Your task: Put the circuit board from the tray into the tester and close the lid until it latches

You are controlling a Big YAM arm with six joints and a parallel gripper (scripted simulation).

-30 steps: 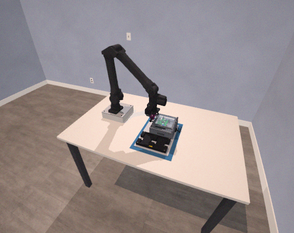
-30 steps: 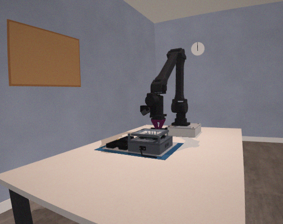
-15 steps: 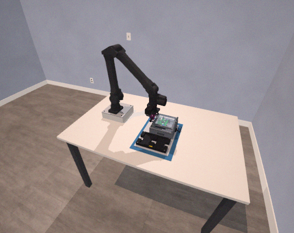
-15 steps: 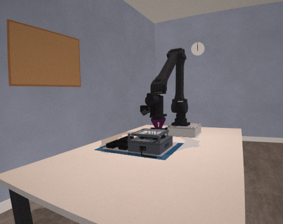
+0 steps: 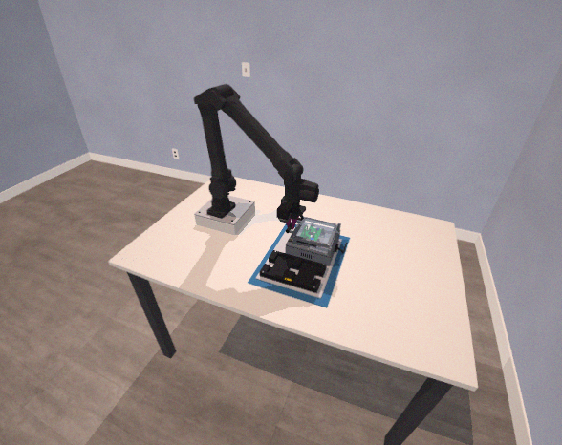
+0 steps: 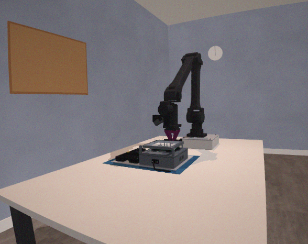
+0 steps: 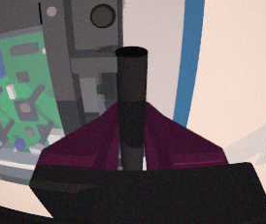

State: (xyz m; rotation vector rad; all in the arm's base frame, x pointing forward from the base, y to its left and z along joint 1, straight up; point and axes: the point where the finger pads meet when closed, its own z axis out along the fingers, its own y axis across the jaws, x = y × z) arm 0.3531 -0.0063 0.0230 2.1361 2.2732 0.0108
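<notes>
Now: the small latch hook 20 mm ahead of my hand, 60 mm to the left of it and 10 mm above it. Round my hand: clear lid (90 mm ahead, 10 mm to the left, 10 mm above); green circuit board (80 mm ahead, 10 mm to the left, 10 mm below).
</notes>
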